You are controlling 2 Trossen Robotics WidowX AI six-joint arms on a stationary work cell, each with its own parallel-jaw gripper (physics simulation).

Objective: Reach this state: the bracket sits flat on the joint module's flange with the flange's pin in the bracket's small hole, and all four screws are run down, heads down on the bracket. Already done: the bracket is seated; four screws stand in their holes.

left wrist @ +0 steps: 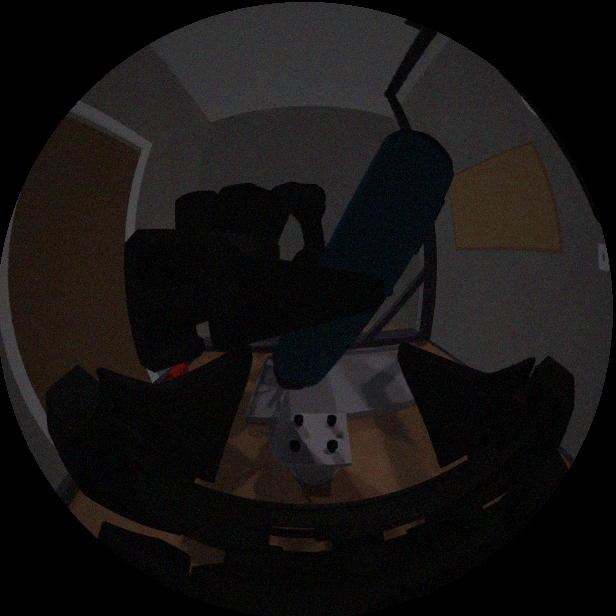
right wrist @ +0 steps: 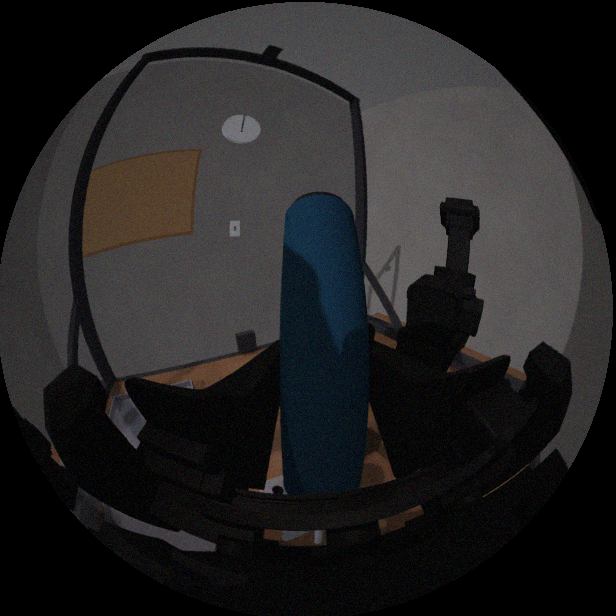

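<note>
In the left wrist view the grey bracket [left wrist: 313, 436] lies on the joint module's flange, with dark screws [left wrist: 314, 432] standing in its holes. My left gripper [left wrist: 321, 413] is open and empty, its fingers spread to either side of the bracket. My right gripper [right wrist: 324, 402] is shut on a blue-handled screwdriver [right wrist: 322, 350]. The screwdriver also shows in the left wrist view [left wrist: 367, 252], tilted, its lower end just above the bracket's far edge. One screw head [right wrist: 277, 490] shows by the tool's base in the right wrist view. The tool's tip is hidden.
The right arm [left wrist: 229, 270] fills the left of the left wrist view. The left arm [right wrist: 445, 298] stands to the right in the right wrist view. A light grey fixture plate [left wrist: 356, 385] lies behind the bracket. A small red thing [left wrist: 178, 370] sits at left.
</note>
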